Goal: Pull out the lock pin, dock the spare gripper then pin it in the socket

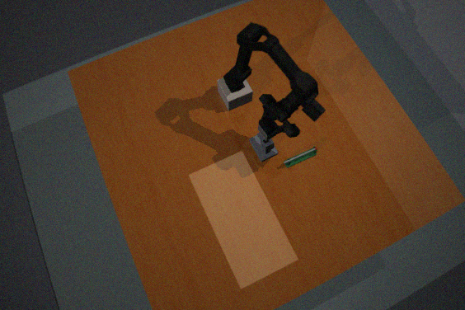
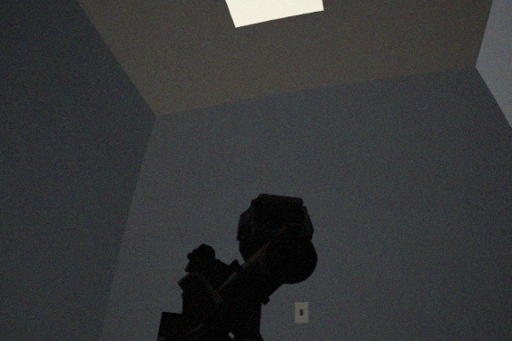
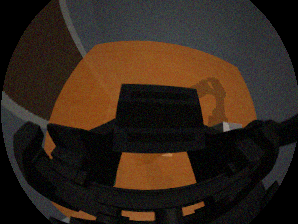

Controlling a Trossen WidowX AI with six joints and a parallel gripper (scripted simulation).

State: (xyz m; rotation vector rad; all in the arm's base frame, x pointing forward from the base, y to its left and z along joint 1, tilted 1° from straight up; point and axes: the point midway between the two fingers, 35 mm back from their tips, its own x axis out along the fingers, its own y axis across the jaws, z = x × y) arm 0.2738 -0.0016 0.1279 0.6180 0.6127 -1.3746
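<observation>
Now: the flat green strip 11 cm ahead of my gripper tip, 13 cm to the left of it and 17 cm below it. Also, from my gripper tip: spare gripper: 1 cm to the left, 1 cm below; then grey mount: 1 cm ahead, 2 cm to the left, 14 cm below.
</observation>
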